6 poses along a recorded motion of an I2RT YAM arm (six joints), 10 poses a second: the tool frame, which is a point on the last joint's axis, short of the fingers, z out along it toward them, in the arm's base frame.
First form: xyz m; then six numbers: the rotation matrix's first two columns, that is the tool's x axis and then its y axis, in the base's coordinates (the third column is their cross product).
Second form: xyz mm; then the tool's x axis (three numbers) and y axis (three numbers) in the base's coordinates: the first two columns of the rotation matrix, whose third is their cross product. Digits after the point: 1 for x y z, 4 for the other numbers.
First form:
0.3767 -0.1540 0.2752 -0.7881 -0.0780 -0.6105 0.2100 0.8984 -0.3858
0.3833 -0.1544 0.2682 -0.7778 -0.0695 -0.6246 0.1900 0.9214 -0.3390
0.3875 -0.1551 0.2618 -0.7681 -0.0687 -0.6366 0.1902 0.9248 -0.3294
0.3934 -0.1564 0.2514 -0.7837 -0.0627 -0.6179 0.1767 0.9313 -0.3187
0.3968 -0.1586 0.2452 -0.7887 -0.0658 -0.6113 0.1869 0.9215 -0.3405
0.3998 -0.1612 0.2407 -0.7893 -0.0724 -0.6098 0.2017 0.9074 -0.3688
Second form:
376.7 -154.0 275.2 -0.7881 -0.0780 -0.6105 0.2100 0.8984 -0.3858
383.3 -154.4 268.2 -0.7778 -0.0695 -0.6246 0.1900 0.9214 -0.3390
387.5 -155.1 261.8 -0.7681 -0.0687 -0.6366 0.1902 0.9248 -0.3294
393.4 -156.4 251.4 -0.7837 -0.0627 -0.6179 0.1767 0.9313 -0.3187
396.8 -158.6 245.2 -0.7887 -0.0658 -0.6113 0.1869 0.9215 -0.3405
399.8 -161.2 240.7 -0.7893 -0.0724 -0.6098 0.2017 0.9074 -0.3688

